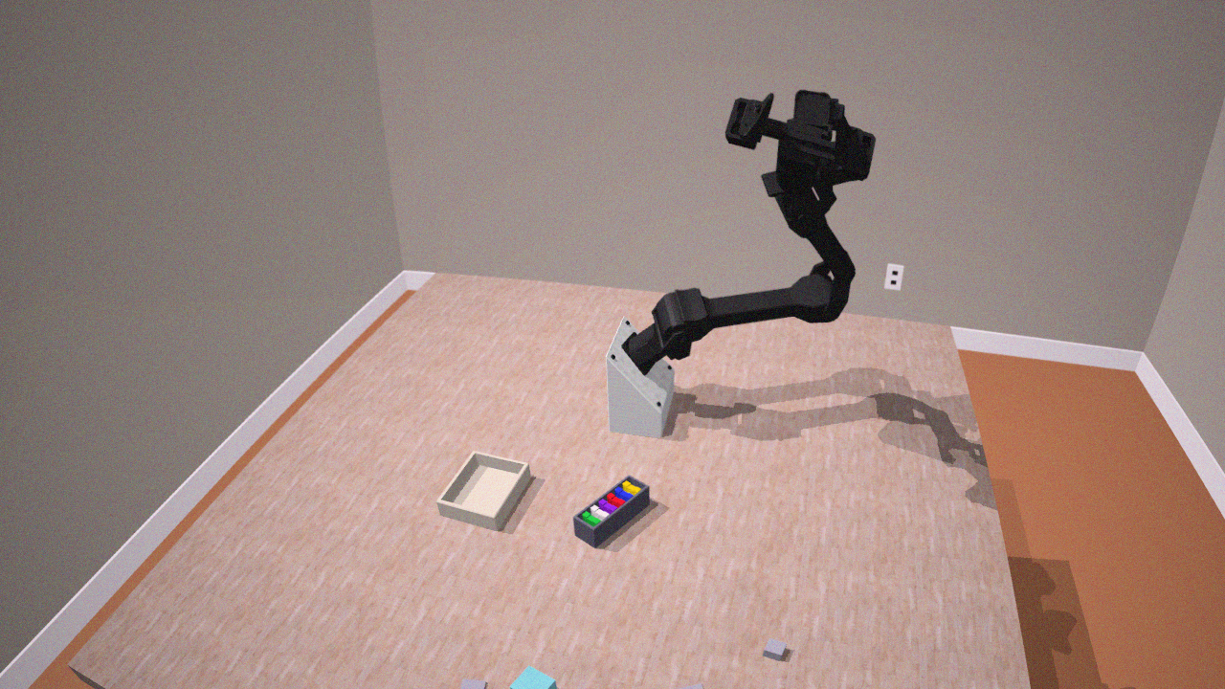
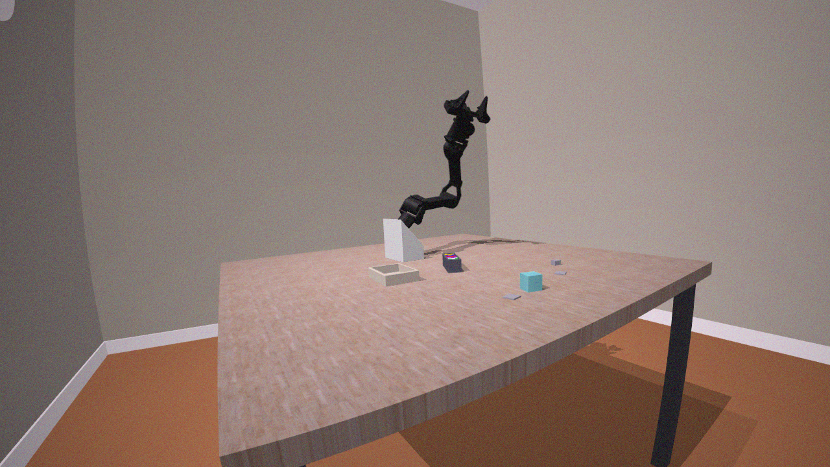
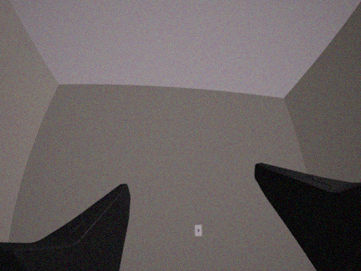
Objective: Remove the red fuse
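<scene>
Right now my gripper tip is 58 cm above the red fuse, 21 cm to the left of it and 10 cm short of it. Also, from my gripper tip: cyan cube 58 cm below, 44 cm ahead, 19 cm to the right; beige tray 60 cm below, 42 cm to the right, 13 cm ahead.
</scene>
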